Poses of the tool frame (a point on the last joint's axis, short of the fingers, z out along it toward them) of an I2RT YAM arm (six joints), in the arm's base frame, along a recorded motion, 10 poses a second.
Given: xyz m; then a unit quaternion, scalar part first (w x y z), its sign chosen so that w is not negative.
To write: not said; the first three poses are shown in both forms.
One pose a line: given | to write
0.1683 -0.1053 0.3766 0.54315 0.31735 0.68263 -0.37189 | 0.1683 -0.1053 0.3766 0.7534 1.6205 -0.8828
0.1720 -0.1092 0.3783 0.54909 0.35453 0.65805 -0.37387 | 0.1720 -0.1092 0.3783 0.8395 1.5582 -0.8853
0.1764 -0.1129 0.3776 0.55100 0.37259 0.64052 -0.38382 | 0.1764 -0.1129 0.3776 0.8816 1.5155 -0.9081
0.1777 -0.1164 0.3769 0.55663 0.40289 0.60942 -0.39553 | 0.1777 -0.1164 0.3769 0.9510 1.4385 -0.9336
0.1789 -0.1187 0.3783 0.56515 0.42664 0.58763 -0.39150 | 0.1789 -0.1187 0.3783 1.0035 1.3821 -0.9208
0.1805 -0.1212 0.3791 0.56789 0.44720 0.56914 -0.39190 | 0.1805 -0.1212 0.3791 1.0506 1.3371 -0.9207
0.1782 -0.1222 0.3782 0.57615 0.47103 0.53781 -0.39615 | 0.1782 -0.1222 0.3782 1.1028 1.2591 -0.9275
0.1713 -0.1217 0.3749 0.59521 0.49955 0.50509 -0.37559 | 0.1713 -0.1217 0.3749 1.1604 1.1732 -0.8724
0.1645 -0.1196 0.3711 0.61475 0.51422 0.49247 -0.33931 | 0.1645 -0.1196 0.3711 1.1849 1.1348 -0.7819
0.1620 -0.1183 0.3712 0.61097 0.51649 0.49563 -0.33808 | 0.1620 -0.1183 0.3712 1.1920 1.1438 -0.7802
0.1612 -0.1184 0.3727 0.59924 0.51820 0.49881 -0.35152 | 0.1612 -0.1184 0.3727 1.2017 1.1567 -0.8152
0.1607 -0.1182 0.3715 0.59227 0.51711 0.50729 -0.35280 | 0.1607 -0.1182 0.3715 1.2026 1.1798 -0.8205
